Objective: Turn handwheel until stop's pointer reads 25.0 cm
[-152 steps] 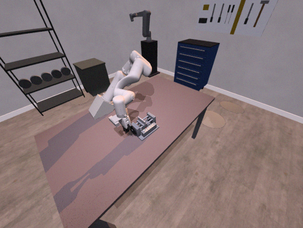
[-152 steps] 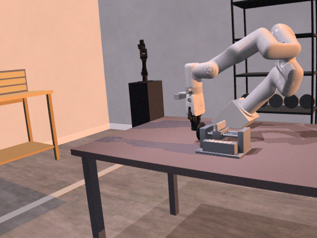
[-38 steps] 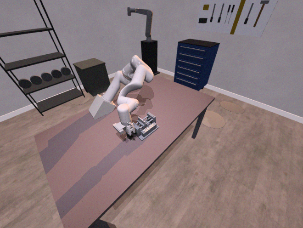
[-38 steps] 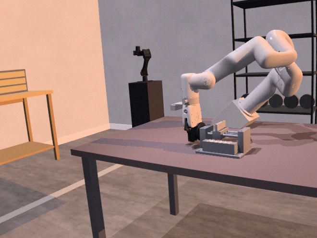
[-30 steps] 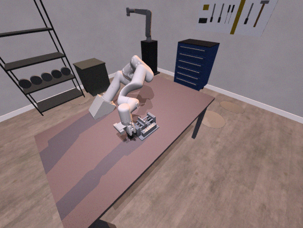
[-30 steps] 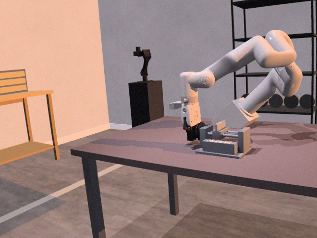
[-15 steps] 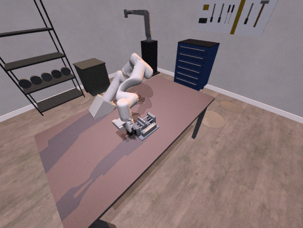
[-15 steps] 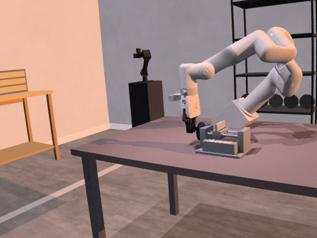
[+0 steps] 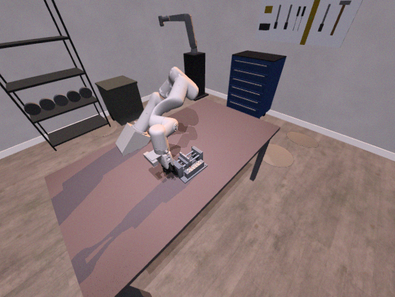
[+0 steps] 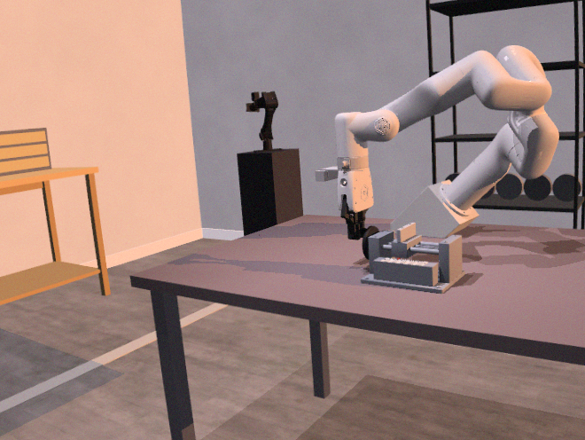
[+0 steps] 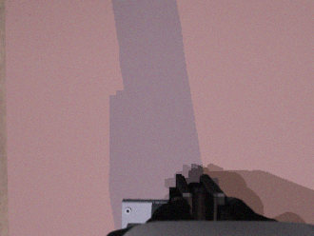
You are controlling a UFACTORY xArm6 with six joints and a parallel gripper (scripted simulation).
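Right now the black handwheel is 2 cm to the left of my hand and 1 cm below it. Also, from my hand: sliding stop block: 13 cm to the left, 1 cm below, 1 cm ahead.
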